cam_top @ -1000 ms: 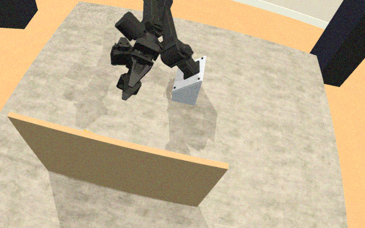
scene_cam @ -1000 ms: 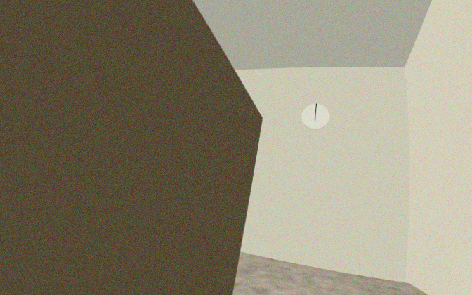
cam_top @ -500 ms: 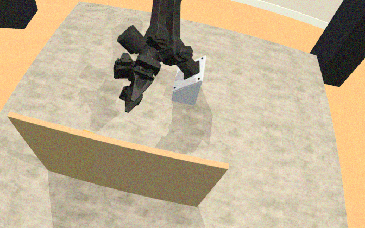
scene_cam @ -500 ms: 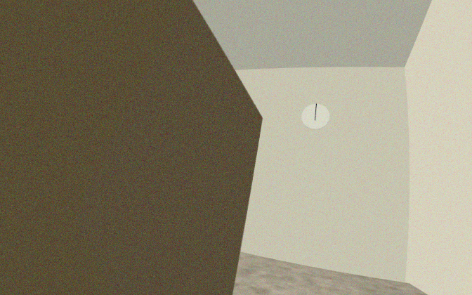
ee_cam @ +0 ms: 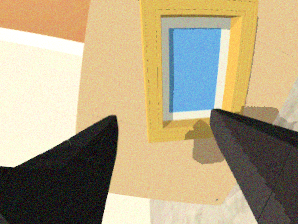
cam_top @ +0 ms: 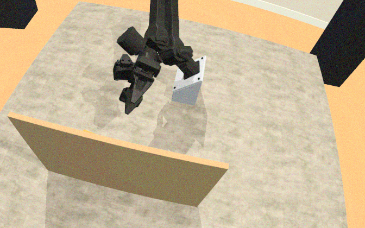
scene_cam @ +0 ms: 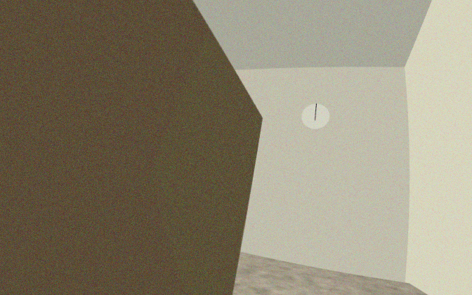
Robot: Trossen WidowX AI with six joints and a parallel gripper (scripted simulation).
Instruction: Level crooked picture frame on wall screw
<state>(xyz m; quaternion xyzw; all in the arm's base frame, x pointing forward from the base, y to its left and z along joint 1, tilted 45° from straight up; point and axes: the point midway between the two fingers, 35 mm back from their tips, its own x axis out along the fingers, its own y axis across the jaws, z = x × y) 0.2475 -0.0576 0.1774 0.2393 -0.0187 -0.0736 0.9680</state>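
The picture frame lies 120 mm ahead of my gripper tip, 30 mm to the right of it and 50 mm below it. Also, from my gripper tip: tan wall panel 140 mm ahead, 10 mm to the right, 60 mm below.
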